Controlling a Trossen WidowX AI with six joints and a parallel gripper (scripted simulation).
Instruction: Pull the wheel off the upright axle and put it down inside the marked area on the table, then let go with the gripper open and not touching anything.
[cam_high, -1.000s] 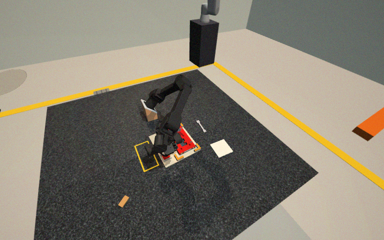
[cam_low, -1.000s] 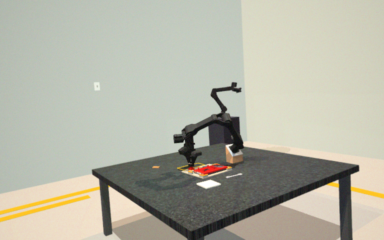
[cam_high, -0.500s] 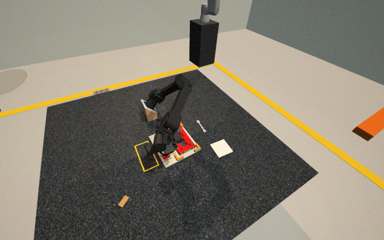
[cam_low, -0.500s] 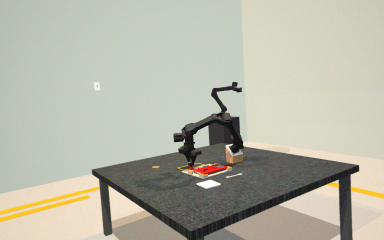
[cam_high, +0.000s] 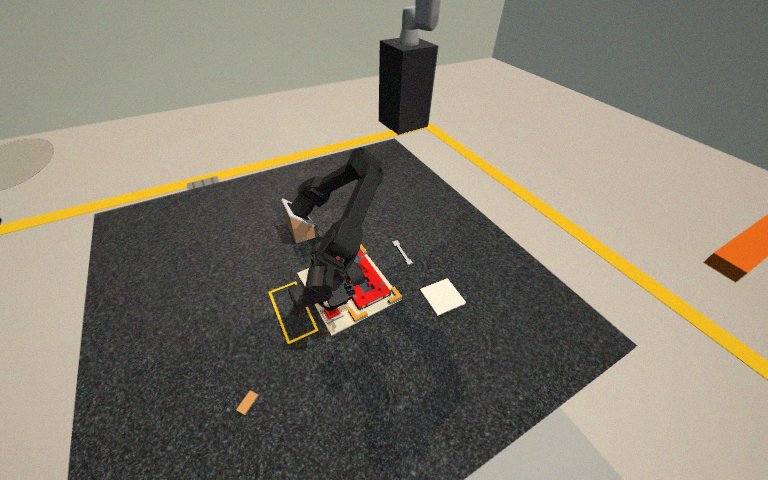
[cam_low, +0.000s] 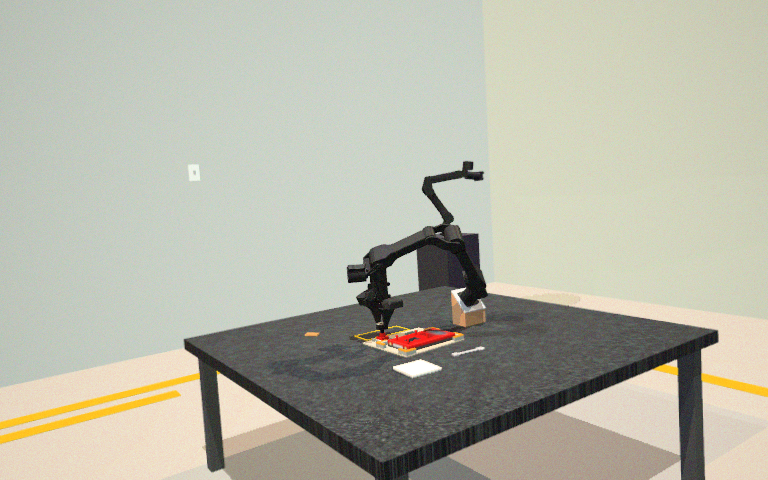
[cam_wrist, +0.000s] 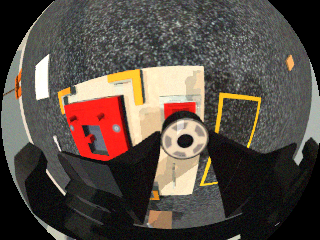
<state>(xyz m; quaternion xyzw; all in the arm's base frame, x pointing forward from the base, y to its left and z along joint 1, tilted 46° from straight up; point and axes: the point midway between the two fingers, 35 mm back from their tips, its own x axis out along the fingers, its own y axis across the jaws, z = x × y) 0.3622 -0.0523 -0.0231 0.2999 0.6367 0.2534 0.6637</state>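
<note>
The upright axle lies 20 mm below my gripper tip. The rest, counted from my gripper tip: white bar: 90 mm behind, 300 mm to the left, 50 mm below; wheel: right at my gripper tip; orange block: 120 mm ahead, 270 mm to the right, 50 mm below.
</note>
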